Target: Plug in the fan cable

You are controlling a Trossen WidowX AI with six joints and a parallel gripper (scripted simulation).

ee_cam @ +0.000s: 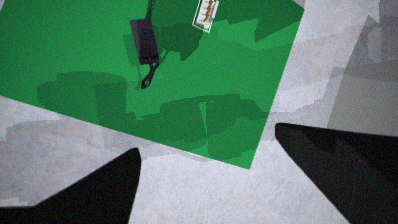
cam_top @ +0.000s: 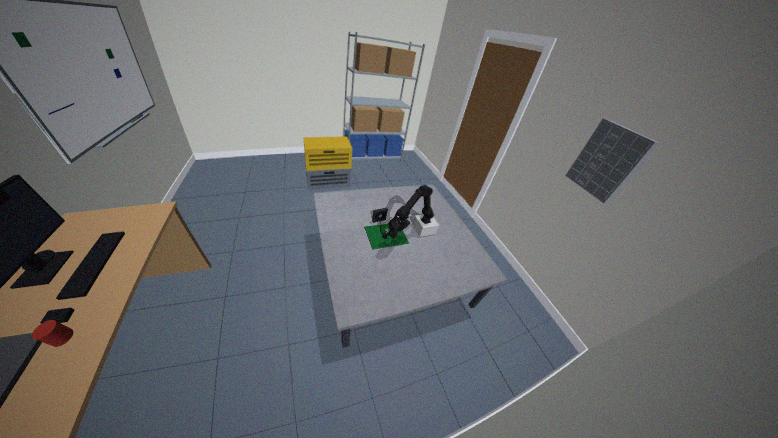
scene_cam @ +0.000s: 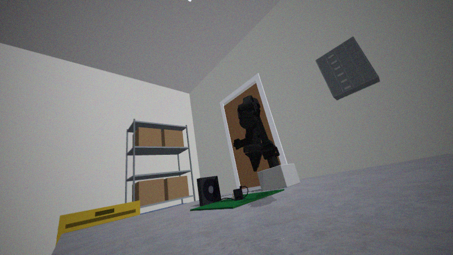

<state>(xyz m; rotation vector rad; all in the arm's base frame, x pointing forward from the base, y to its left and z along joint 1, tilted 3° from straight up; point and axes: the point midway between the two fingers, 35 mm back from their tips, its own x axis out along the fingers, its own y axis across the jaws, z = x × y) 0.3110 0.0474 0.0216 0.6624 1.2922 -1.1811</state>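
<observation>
Right now my gripper tip is 5 cm short of the dark fan plug, 7 cm to the left of it and 8 cm above it. From my gripper tip the other things lie so: white four-pin fan header: 13 cm to the right, 10 cm below; black fan: 27 cm to the right, 4 cm below; green board: 2 cm ahead, 10 cm to the right, 11 cm below.
</observation>
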